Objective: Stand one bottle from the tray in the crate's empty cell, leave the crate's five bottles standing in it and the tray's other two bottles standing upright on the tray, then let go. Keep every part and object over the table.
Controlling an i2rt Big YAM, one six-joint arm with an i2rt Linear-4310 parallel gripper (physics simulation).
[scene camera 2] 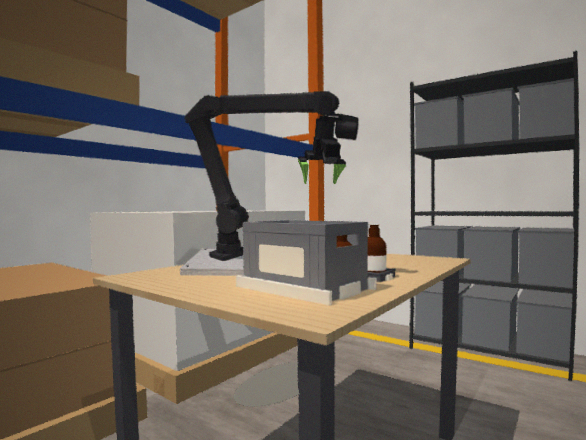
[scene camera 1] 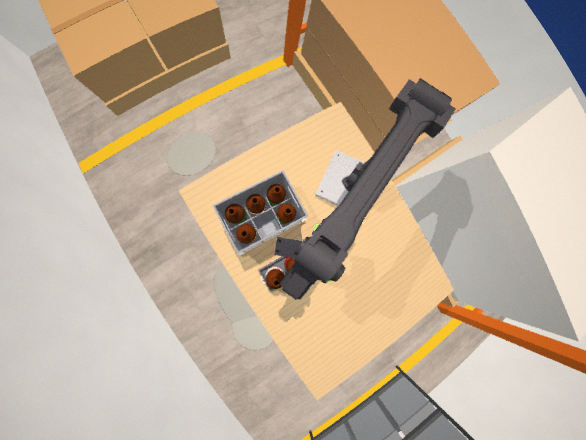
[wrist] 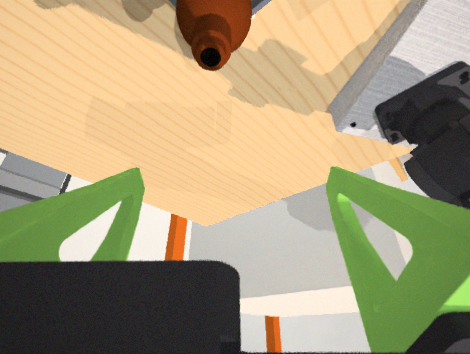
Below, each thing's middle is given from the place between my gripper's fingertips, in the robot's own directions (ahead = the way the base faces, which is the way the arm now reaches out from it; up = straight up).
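Scene:
The white-labelled bottle (scene camera 2: pixel 377 250) is 18 cm ahead of my hand, and my hand is 4 cm to the right of the bottle and 21 cm above it.

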